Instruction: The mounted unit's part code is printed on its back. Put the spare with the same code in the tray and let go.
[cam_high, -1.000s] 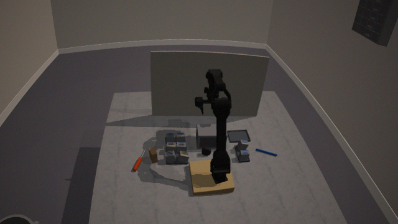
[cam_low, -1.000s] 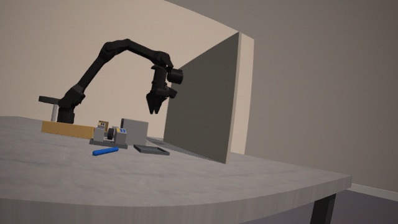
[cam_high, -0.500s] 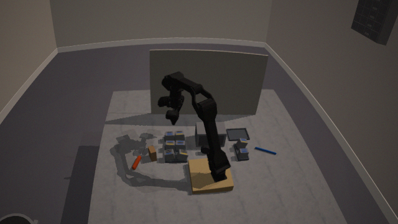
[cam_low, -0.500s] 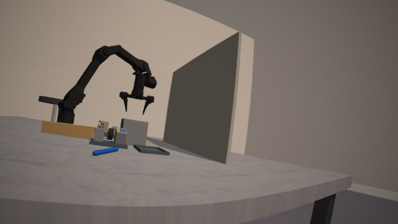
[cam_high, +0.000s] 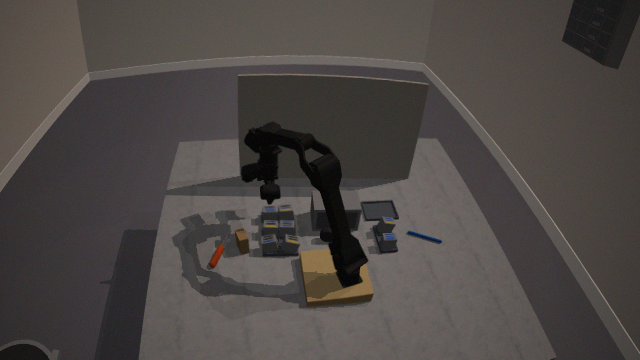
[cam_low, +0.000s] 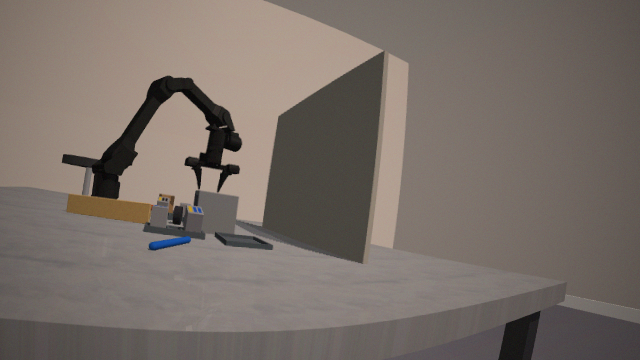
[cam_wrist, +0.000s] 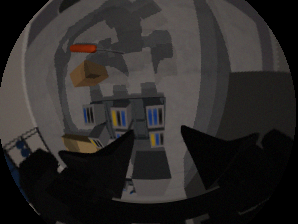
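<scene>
The grey spare unit is 6 cm below my gripper tip. Round my gripper tip: black puck: 14 cm behind, 16 cm to the right, 8 cm below; brown block: 11 cm behind, 12 cm to the left, 7 cm below; grey mounted unit: 6 cm behind, 21 cm to the right, 5 cm below.
</scene>
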